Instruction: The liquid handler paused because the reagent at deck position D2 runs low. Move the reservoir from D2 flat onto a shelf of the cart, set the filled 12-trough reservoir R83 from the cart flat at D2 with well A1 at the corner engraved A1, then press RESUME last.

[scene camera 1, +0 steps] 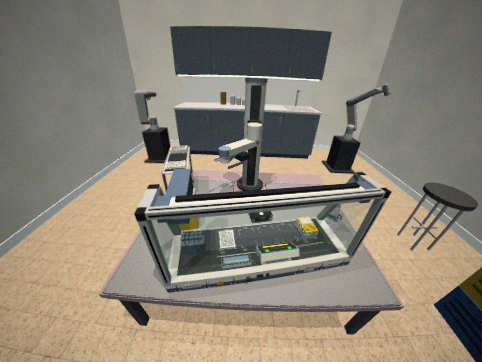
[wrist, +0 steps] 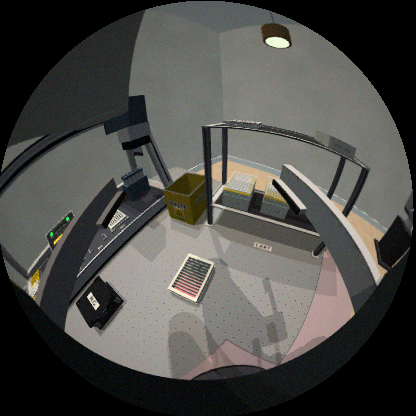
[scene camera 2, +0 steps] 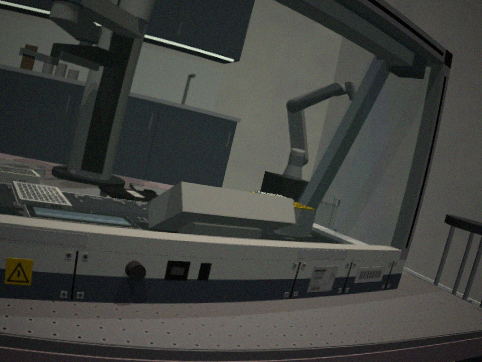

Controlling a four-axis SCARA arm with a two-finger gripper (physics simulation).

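Pixels of known places: gripper, fingertip midpoint: [scene camera 1: 221,163] [wrist: 196,175] [scene camera 2: 39,52]; arm's base at its link origin: [scene camera 1: 249,184].
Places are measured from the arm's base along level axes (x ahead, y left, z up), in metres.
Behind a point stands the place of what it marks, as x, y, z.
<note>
A white-framed reservoir with parallel troughs [wrist: 192,278] {0.328, -0.225, 0.020}, pink towards one end, lies flat on the perforated table in the wrist view; I cannot read a label. My gripper [scene camera 1: 227,162] {0.272, -0.228, 0.343} [wrist: 196,175] {0.272, -0.228, 0.343} is open and empty, high above the table, its fingers wide apart. The cart [scene camera 1: 164,176] {0.477, -0.563, 0.340} [wrist: 208,175] {0.430, -0.425, 0.219} stands beyond the reservoir, with a flat plate [wrist: 242,123] {0.349, -0.463, 0.372} and a grey box [wrist: 336,143] {0.122, -0.520, 0.382} on top. The liquid handler's deck holds a white well plate [scene camera 1: 227,239] [scene camera 2: 42,193] [wrist: 116,219]. D2 and RESUME cannot be read; a panel [scene camera 1: 277,252] [wrist: 61,230] {0.808, 0.121, 0.135} shows green lights.
A black stand marked RG [wrist: 99,302] {0.433, 0.047, 0.063} sits near the handler. A yellow waste bin [wrist: 186,200] {0.492, -0.379, 0.128} stands between handler and cart. Tip boxes [wrist: 240,190] {0.342, -0.465, 0.182} are on the cart's lower shelf. The deck also holds a blue rack [scene camera 1: 192,240] [wrist: 135,184] {0.776, -0.311, 0.136} and a yellow tip box [scene camera 1: 307,226].
</note>
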